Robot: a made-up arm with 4 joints. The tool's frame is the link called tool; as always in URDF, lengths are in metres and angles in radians.
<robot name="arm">
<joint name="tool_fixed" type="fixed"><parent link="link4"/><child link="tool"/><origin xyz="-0.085 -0.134 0.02" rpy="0 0 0"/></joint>
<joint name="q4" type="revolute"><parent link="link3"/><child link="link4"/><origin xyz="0.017 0.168 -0.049" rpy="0 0 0"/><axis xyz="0 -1 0"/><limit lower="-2.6" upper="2.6" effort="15" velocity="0.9"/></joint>
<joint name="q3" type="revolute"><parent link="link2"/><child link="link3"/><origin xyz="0.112 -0.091 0.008" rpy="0 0 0"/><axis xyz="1 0 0"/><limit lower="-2.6" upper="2.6" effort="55" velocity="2.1"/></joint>
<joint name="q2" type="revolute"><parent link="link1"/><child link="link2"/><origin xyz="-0.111 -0.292 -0.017" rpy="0 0 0"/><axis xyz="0 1 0"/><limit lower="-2.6" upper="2.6" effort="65" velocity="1.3"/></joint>
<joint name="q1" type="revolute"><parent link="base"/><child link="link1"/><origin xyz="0 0 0.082" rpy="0 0 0"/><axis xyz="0 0 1"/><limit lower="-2.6" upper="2.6" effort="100" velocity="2.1"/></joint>
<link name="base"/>
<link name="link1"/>
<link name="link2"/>
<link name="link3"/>
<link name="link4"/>
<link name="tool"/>
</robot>
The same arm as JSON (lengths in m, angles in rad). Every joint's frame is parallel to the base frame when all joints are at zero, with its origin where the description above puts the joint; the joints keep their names.
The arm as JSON. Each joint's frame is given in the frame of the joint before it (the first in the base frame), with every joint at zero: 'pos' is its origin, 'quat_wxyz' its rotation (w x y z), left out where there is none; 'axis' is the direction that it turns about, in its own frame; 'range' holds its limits. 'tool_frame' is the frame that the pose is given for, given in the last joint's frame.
{
  "length_unit": "m",
  "angle_unit": "rad",
  "joints": [
    {
      "joint": "q1",
      "pos": [
        0.0,
        0.0,
        0.082
      ],
      "axis": [
        0.0,
        0.0,
        1.0
      ],
      "range": [
        -2.6,
        2.6
      ]
    },
    {
      "joint": "q2",
      "pos": [
        -0.111,
        -0.292,
        -0.017
      ],
      "axis": [
        0.0,
        1.0,
        0.0
      ],
      "range": [
        -2.6,
        2.6
      ]
    },
    {
      "joint": "q3",
      "pos": [
        0.112,
        -0.091,
        0.008
      ],
      "axis": [
        1.0,
        0.0,
        0.0
      ],
      "range": [
        -2.6,
        2.6
      ]
    },
    {
      "joint": "q4",
      "pos": [
        0.017,
        0.168,
        -0.049
      ],
      "axis": [
        0.0,
        -1.0,
        0.0
      ],
      "range": [
        -2.6,
        2.6
      ]
    }
  ],
  "tool_frame": {
    "pos": [
      -0.085,
      -0.134,
      0.02
    ]
  }
}

